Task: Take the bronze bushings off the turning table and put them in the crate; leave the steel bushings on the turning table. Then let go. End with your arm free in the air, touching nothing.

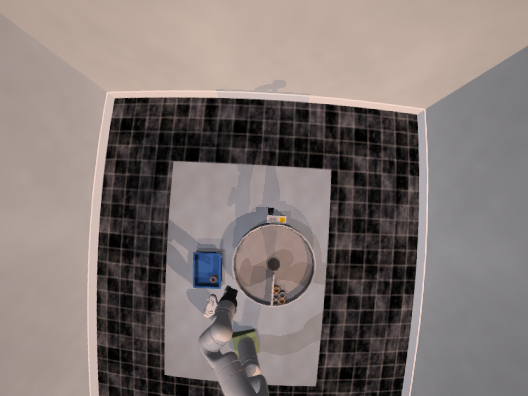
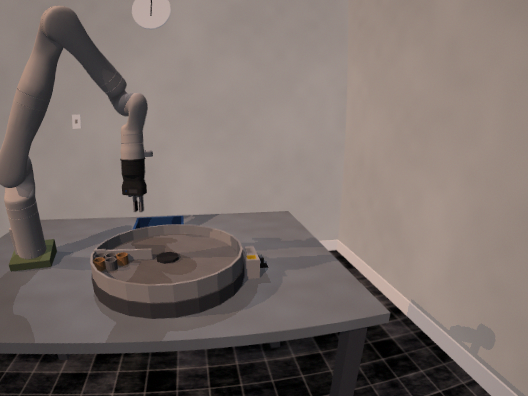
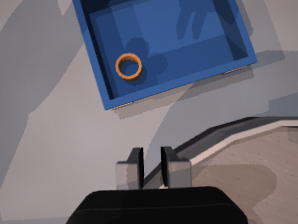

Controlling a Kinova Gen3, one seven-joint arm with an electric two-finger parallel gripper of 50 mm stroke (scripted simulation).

Labels:
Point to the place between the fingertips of my gripper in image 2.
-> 138,211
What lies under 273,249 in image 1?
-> A round turning table.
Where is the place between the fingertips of my gripper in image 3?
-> At 152,160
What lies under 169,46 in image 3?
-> A blue crate.

